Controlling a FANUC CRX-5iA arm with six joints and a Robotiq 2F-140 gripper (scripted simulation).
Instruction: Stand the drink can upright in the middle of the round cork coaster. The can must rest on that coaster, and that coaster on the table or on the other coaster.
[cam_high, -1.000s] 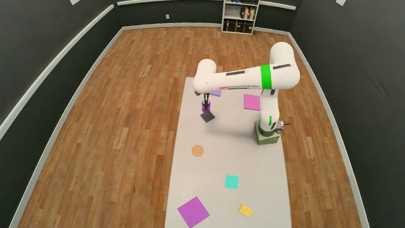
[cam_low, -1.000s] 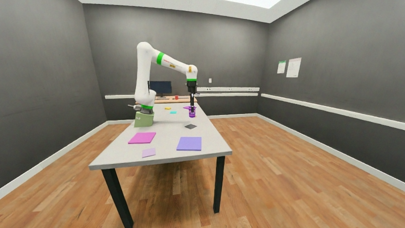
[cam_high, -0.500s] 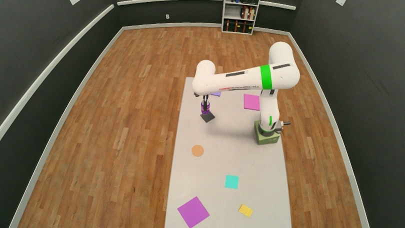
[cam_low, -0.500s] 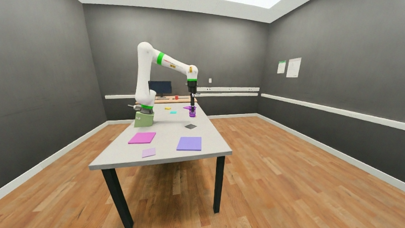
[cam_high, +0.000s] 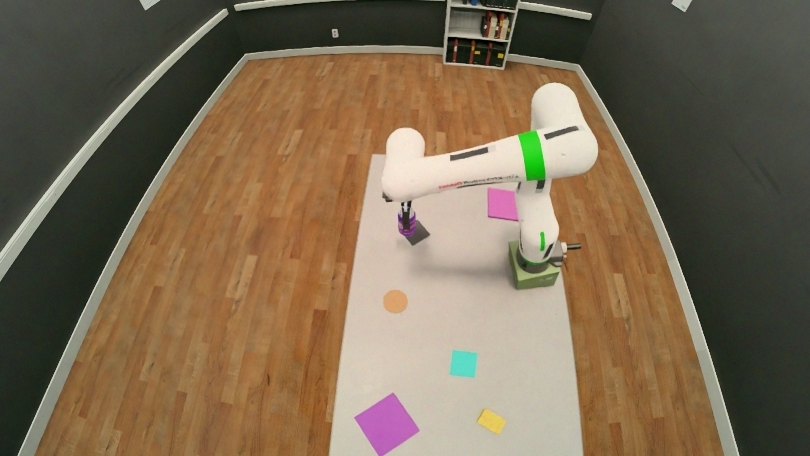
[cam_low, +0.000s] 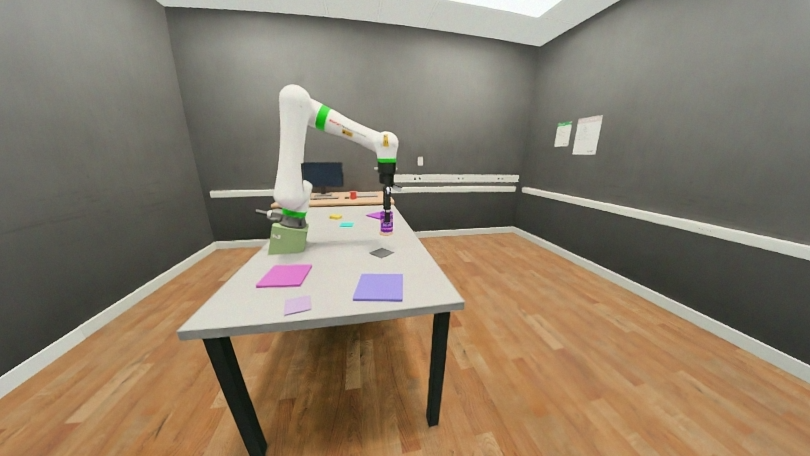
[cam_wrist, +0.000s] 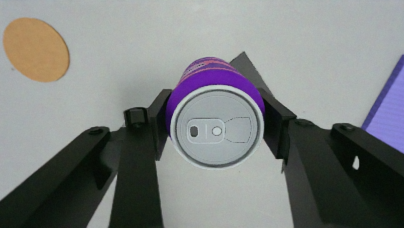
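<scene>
My gripper is now 27 cm to the right of the round cork coaster, 20 cm above it and 2 cm short of it. Also, from my hand: lilac square mat 39 cm to the right, 19 cm below, 7 cm behind; then dark square coaster 20 cm below, 5 cm to the right, 3 cm behind; then drink can 3 cm below.
</scene>
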